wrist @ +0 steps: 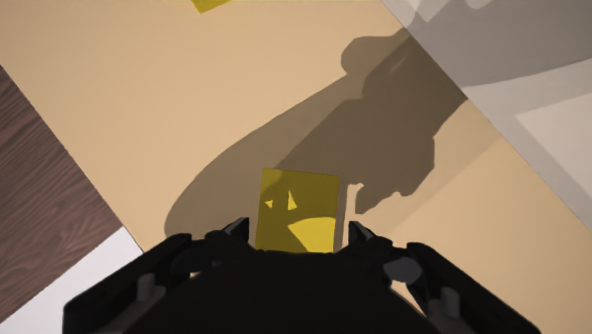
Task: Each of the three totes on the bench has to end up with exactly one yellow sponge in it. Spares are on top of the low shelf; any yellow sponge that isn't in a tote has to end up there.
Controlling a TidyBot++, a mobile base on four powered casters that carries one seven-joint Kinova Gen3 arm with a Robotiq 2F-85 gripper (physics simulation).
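Frame: origin at the arm's base, x ahead, y left, z up, level; centimetres.
Seen in the pictures: gripper, fingertip midpoint: [298,230].
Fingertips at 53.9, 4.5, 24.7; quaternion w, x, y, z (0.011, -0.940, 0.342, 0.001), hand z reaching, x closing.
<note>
A point is followed by its place in that frame, as x, y, z.
A yellow sponge [299,210] @[55.2, 6.0, 25.9] lies on the tan top of the low shelf [150,90] @[49.7, 25.7, 21.4], partly in the arm's shadow. My gripper [298,230] @[53.9, 4.5, 24.7] is open, with one fingertip to the left and one to the right of this sponge in the view. Neither finger appears to touch it, and its near end is hidden behind the gripper body. A corner of another yellow sponge [207,4] @[60.5, 28.5, 22.0] shows at the top edge of the view. The totes do not show in this view.
Dark wood floor [45,165] @[-36.7, 86.6, -39.7] lies beyond the shelf's left edge. A white surface [95,280] shows at the lower left. A pale grey-white surface [525,85] @[78.9, 1.5, 22.4] borders the shelf's right edge. The arm's shadow crosses the shelf top.
</note>
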